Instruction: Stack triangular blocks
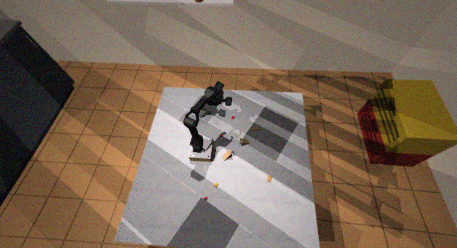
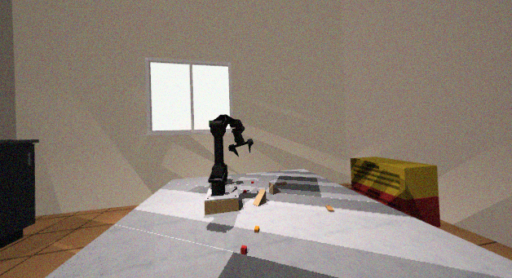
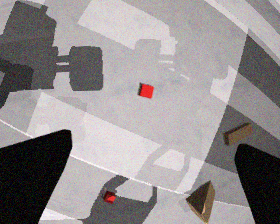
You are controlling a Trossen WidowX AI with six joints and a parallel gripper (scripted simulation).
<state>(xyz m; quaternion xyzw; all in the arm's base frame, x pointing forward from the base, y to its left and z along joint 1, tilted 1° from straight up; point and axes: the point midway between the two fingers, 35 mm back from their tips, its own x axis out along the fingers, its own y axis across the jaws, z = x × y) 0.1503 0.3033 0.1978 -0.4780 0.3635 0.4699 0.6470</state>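
Now: gripper tip 22 cm above the triangular block, 19 cm to the left of it and 17 cm short of it. Also, from my gripper tip: orange cube (55 cm to the right, 23 cm below, 2 cm ahead).
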